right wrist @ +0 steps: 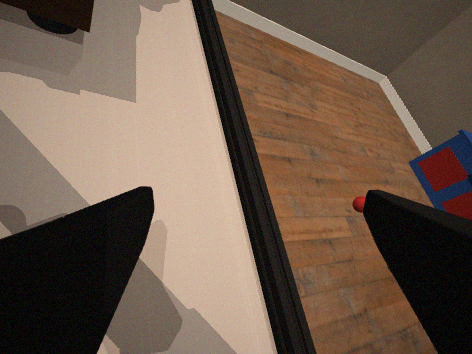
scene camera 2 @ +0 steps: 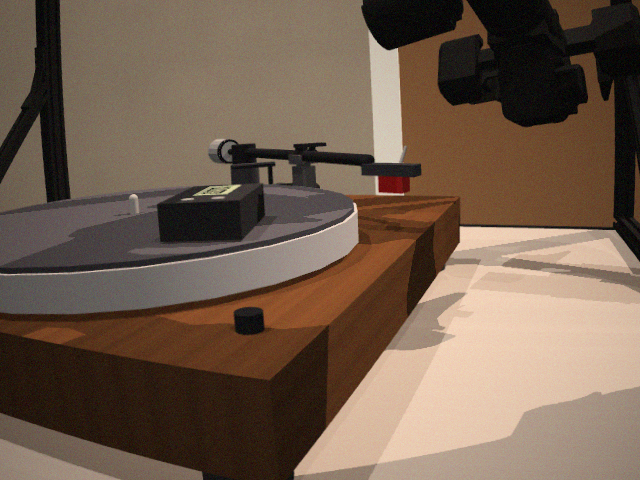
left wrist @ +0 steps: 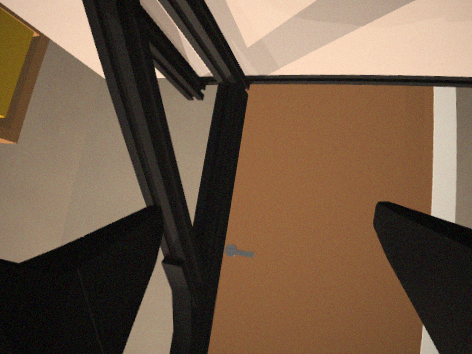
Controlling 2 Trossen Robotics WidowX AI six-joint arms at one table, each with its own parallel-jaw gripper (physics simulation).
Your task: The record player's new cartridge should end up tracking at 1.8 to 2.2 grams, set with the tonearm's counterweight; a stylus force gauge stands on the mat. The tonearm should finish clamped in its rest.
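Frame: origin at the left arm's base, x back, y up, z left, level; millimetres.
Where they show: left gripper, fingertip midpoint: (left wrist: 269,215); right gripper, fingertip midpoint: (right wrist: 259,199).
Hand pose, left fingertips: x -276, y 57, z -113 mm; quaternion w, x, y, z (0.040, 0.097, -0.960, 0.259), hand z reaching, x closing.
After its pixels a point has its place.
In scene camera 2, the black tonearm (scene camera 2: 338,158) @(x -382, y 15, z 105 mm) lies across its rest (scene camera 2: 303,175) @(x -429, y -1, z 96 mm), with a small flat dark clamp piece (scene camera 2: 310,145) @(x -430, y 23, z 84 mm) above the tube; whether it is latched cannot be told. The silver counterweight (scene camera 2: 219,150) @(x -570, y 18, z 70 mm) is at the tonearm's rear end. The red cartridge (scene camera 2: 393,184) @(x -319, y 0, z 123 mm) hangs under the headshell (scene camera 2: 391,168) @(x -320, y 11, z 123 mm), beyond the platter. The black stylus force gauge (scene camera 2: 201,219) @(x -314, y 3, z 289 mm) stands on the mat (scene camera 2: 62,237) @(x -404, y -8, z 325 mm); its display is unreadable. My left gripper (left wrist: 269,215) @(x -276, y 57, z -113 mm) is open and empty, away from the tonearm. My right gripper (right wrist: 259,199) @(x -702, y 25, z 591 mm) is open and empty, above the table's edge.
The wooden plinth (scene camera 2: 361,289) @(x -256, y -34, z 240 mm) carries the platter (scene camera 2: 206,284) @(x -296, y -23, z 303 mm), a spindle (scene camera 2: 134,204) @(x -435, y -2, z 255 mm) and a black knob (scene camera 2: 249,320) @(x -254, y -28, z 315 mm). Dark frame posts (scene camera 2: 51,103) @(x -1034, y 101, z 52 mm) (left wrist: 220,160) @(x -258, y 2, z -281 mm) stand around the table. A black rail (right wrist: 240,145) @(x -567, y -79, z 624 mm) runs along the table's edge in the right wrist view.
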